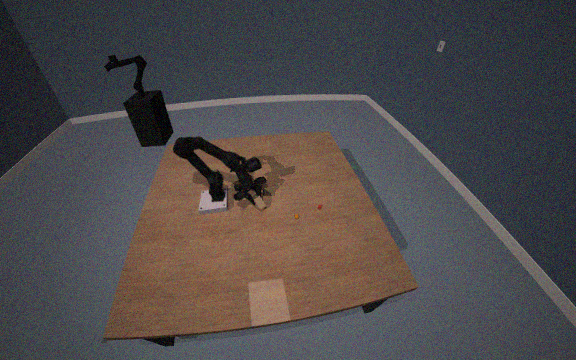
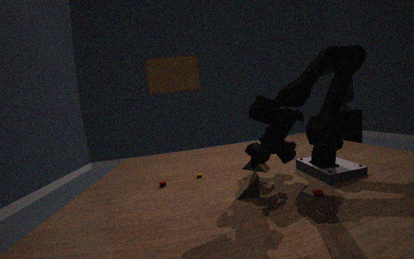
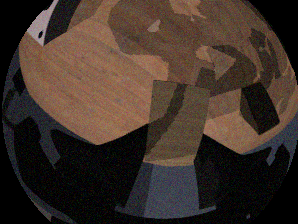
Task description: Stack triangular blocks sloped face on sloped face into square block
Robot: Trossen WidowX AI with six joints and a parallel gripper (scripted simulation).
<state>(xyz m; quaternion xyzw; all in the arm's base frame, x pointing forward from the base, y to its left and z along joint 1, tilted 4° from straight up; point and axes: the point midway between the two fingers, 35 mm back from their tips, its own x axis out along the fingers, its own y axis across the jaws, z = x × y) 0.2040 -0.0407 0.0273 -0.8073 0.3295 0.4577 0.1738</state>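
Right now the tan triangular block is 50 mm ahead of my gripper tip, 110 mm to the left of it and 30 mm below it. The rest, counted from my gripper tip: small yellow piece: 200 mm ahead, 70 mm to the right, 40 mm below.
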